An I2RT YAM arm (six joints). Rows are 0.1 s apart.
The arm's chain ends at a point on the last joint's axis. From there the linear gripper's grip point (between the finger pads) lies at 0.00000 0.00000 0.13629 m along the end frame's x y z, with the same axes.
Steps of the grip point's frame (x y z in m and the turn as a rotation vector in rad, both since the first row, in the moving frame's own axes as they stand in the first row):
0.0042, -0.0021, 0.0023, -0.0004, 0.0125, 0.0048
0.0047, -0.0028, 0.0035, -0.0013, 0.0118, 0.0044
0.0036, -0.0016, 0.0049, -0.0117, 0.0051, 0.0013
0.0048, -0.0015, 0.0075, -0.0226, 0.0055, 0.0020
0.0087, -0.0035, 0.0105, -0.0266, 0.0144, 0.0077
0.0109, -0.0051, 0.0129, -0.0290, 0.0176, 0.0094
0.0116, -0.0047, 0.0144, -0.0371, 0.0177, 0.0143
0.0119, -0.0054, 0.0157, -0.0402, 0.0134, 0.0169
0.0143, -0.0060, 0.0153, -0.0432, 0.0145, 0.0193
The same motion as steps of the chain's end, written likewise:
0.0025, -0.0022, 0.0023, -0.0004, 0.0125, 0.0048
0.0031, -0.0030, 0.0035, -0.0013, 0.0118, 0.0044
0.0029, -0.0032, 0.0049, -0.0117, 0.0051, 0.0013
0.0041, -0.0046, 0.0075, -0.0226, 0.0055, 0.0020
0.0068, -0.0071, 0.0106, -0.0266, 0.0144, 0.0077
0.0085, -0.0091, 0.0130, -0.0290, 0.0176, 0.0094
0.0092, -0.0098, 0.0145, -0.0371, 0.0177, 0.0143
0.0101, -0.0109, 0.0158, -0.0402, 0.0134, 0.0169
0.0124, -0.0119, 0.0154, -0.0432, 0.0145, 0.0193

